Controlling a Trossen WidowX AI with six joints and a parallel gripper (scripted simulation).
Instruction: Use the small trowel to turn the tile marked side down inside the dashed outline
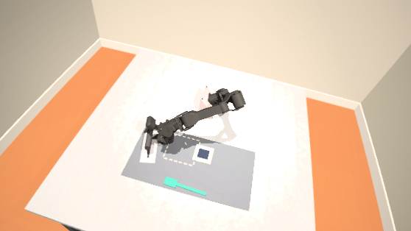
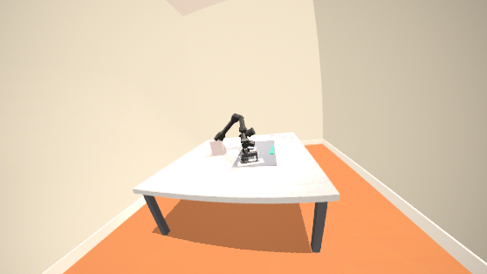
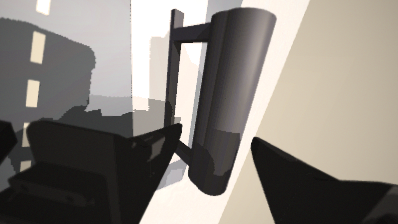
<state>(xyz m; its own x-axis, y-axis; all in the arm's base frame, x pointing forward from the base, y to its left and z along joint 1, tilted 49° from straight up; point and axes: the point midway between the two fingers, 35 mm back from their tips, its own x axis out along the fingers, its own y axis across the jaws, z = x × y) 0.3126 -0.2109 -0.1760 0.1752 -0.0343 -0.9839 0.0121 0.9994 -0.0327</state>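
Right now my gripper tip is 20 mm short of the white tile, 300 mm to the right of it and 60 mm above it. The rest, counted from my gripper tip: teal trowel: 210 mm ahead, 220 mm to the left, 60 mm below; grey mat: 80 mm ahead, 250 mm to the left, 90 mm below.
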